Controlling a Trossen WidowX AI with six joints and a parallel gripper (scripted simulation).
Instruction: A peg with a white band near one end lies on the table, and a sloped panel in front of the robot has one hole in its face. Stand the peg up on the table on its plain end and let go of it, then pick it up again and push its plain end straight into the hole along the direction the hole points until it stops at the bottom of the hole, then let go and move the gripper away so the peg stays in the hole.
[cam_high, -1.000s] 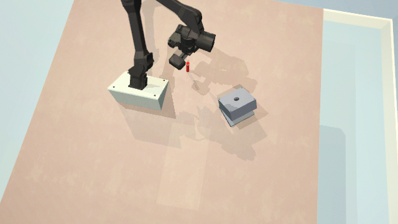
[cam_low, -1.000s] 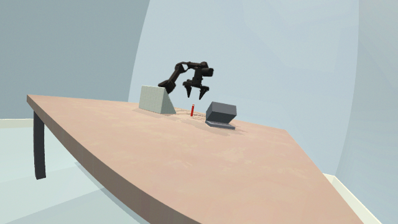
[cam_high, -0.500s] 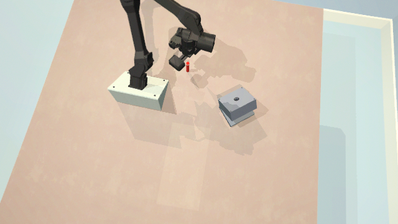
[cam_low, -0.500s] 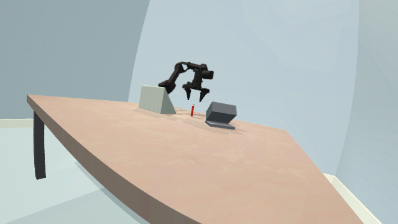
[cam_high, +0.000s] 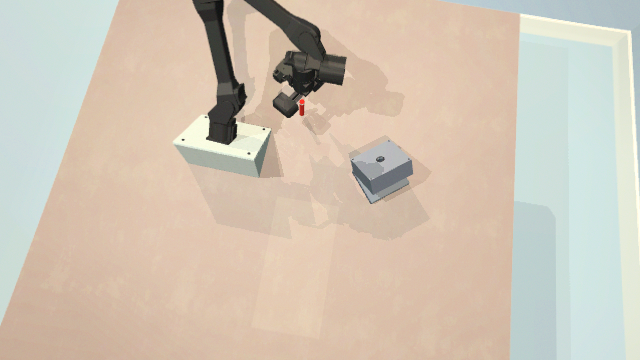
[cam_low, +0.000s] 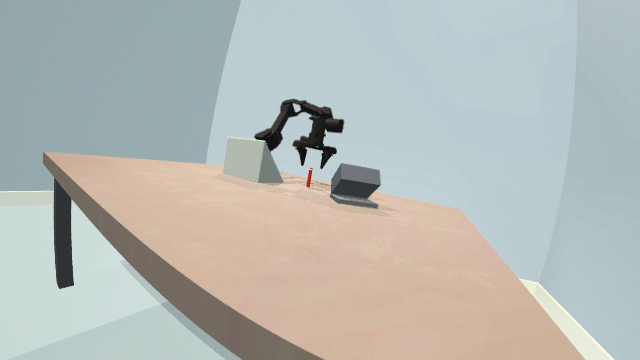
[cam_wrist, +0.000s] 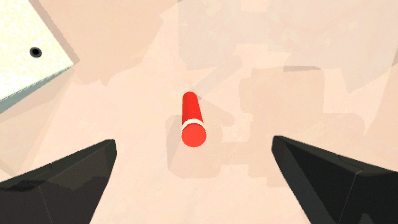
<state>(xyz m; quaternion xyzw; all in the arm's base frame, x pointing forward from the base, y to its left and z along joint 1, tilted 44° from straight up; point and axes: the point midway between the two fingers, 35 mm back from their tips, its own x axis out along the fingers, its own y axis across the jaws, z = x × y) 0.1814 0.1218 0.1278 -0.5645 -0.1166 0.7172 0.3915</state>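
Now: the red peg 30 mm below my gripper tip. The rest, counted from my gripper tip: grey sloped panel: 260 mm ahead, 120 mm to the right, 20 mm below.
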